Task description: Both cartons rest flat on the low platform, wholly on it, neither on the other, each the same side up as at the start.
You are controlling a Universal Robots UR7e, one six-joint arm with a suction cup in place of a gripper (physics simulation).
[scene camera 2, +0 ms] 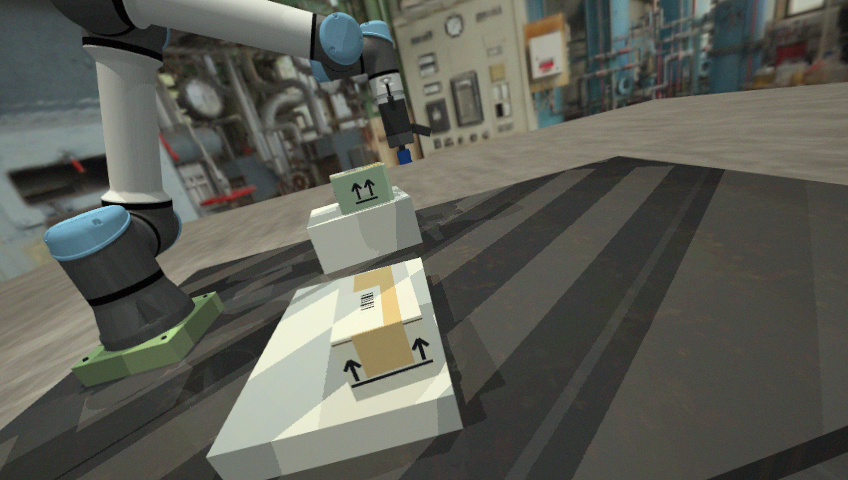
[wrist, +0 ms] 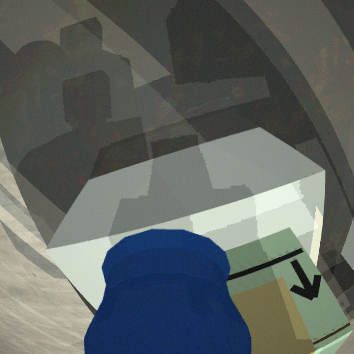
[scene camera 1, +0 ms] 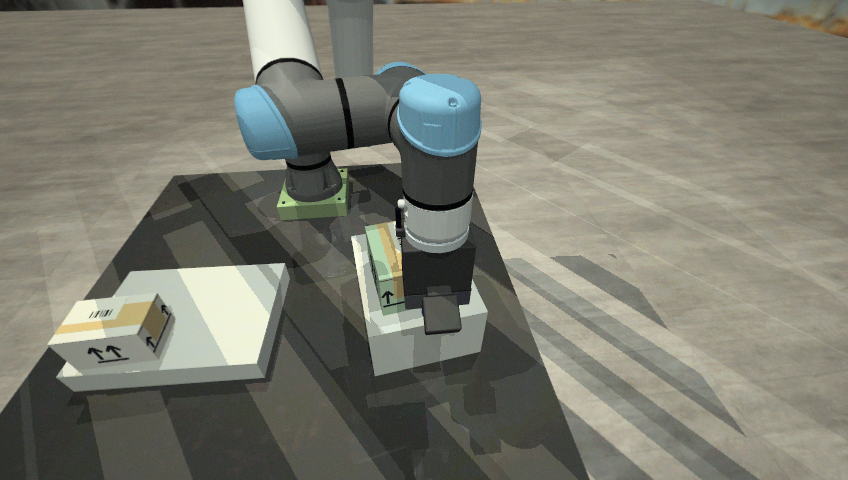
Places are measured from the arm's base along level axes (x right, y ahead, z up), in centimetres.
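Where they show: hand, tool point: (scene camera 2: 405, 162) (wrist: 165, 279); arm's base, link origin: (scene camera 2: 153, 324) (scene camera 1: 315, 186).
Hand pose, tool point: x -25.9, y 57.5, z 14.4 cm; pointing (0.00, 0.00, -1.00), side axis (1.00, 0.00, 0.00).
Each offset is from my tool point to the top centre of the thing. Level surfaces: height alone.
A green carton with brown tape {dx +4.4, dy -12.4, dz +1.9 cm} (scene camera 1: 379, 255) (scene camera 2: 348, 203) (wrist: 325, 311) stands upright on the taller white block {dx +2.0, dy -15.1, dz -6.8 cm} (scene camera 1: 428, 343) (scene camera 2: 368, 243) (wrist: 240, 215), its printed arrows pointing up. A white carton with brown tape {dx +52.6, dy -9.3, dz -6.5 cm} (scene camera 1: 77, 346) (scene camera 2: 410, 303) sits flat on the low platform {dx +45.1, dy -15.3, dz -14.0 cm} (scene camera 1: 226, 315) (scene camera 2: 285, 356), arrows up, near the platform's left end in scene camera 1. My blue suction cup (scene camera 1: 423, 310) (scene camera 2: 404, 157) (wrist: 166, 250) is open and holds nothing visible. In scene camera 2 it hangs beside the green carton's upper corner with a small gap. Its tip is mostly hidden in scene camera 1.
The arm's green base plate (scene camera 1: 312, 208) (scene camera 2: 142, 356) is bolted at the back of the dark table {dz -18.8 cm} (scene camera 1: 321, 416) (scene camera 2: 595, 333). The two platforms stand apart, with a strip of table between them. Shadows of the arm fall across the taller block and table.
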